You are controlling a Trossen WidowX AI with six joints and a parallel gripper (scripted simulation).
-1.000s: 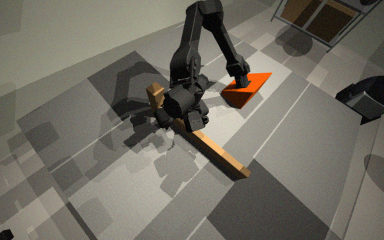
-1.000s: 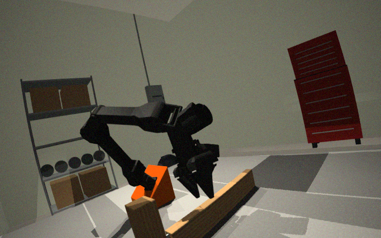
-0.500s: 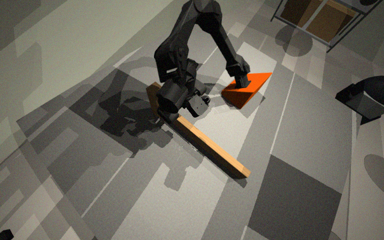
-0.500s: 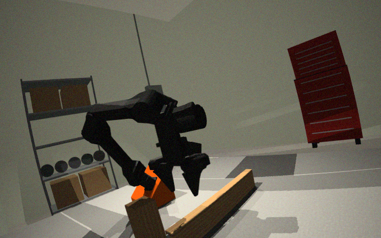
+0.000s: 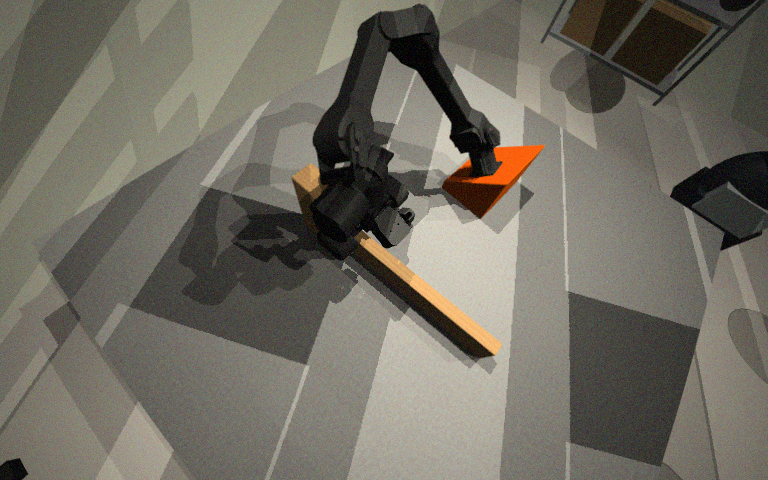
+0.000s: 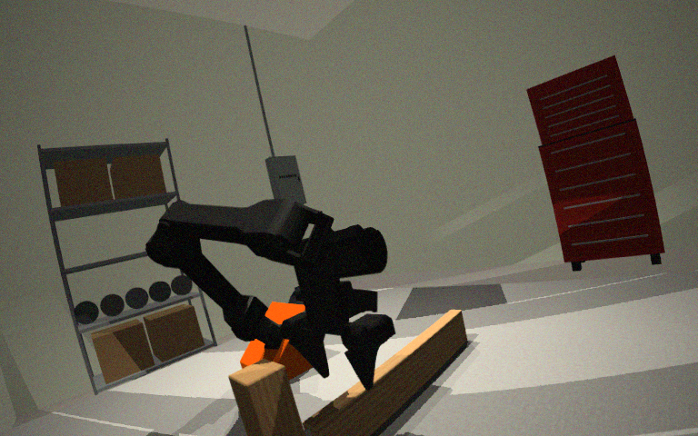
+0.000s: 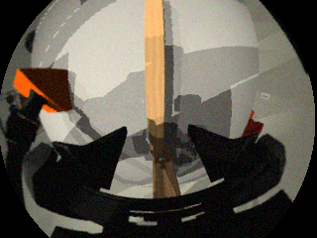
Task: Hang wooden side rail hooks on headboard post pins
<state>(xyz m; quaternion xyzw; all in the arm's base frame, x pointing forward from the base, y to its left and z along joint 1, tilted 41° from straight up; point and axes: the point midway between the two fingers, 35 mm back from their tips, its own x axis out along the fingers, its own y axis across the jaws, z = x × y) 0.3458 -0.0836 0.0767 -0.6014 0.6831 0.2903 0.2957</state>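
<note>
My gripper tip is now 130 mm to the left of the wooden headboard post, 10 mm short of it and 10 mm above it.
</note>
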